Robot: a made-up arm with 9 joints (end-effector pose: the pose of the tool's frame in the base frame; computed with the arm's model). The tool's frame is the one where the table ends. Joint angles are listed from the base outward.
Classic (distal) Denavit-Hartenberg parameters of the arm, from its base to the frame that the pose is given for. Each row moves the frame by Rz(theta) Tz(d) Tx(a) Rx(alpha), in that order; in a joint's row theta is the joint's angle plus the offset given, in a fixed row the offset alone. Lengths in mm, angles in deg.
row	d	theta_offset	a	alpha
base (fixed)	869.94	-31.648	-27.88	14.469
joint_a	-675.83	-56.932	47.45	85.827
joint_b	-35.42	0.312	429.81	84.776
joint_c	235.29	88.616	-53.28	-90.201
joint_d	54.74	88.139	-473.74	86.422
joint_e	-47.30	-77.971	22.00	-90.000
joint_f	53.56	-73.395	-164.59	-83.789
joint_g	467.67	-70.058	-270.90	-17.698
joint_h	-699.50	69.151	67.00	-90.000
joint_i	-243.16	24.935	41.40	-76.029
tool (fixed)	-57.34	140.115	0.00	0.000
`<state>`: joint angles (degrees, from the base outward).
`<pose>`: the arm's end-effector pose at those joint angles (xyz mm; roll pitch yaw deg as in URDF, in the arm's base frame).
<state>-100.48 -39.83 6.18 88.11 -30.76 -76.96 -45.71 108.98 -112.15</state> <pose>295.2 808.6 -69.3 -41.40 4.05 -22.60</pose>
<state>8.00 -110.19 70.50 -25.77 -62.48 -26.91 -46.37 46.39 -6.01</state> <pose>288.3 964.0 -147.5 -156.57 67.20 -159.32</pose>
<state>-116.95 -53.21 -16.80 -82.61 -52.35 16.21 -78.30 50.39 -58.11</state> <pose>48.9 -120.3 -116.8 77.35 -58.09 99.81</pose>
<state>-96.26 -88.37 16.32 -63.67 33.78 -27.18 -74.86 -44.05 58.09</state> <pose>289.8 -416.3 -787.6 116.24 28.97 103.96</pose>
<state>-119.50 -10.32 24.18 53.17 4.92 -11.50 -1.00 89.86 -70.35</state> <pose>307.8 681.7 -481.2 -128.52 -27.28 -58.66</pose>
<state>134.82 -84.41 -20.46 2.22 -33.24 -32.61 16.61 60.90 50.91</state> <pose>-585.0 -150.3 -80.9 -88.01 34.86 -2.86</pose>
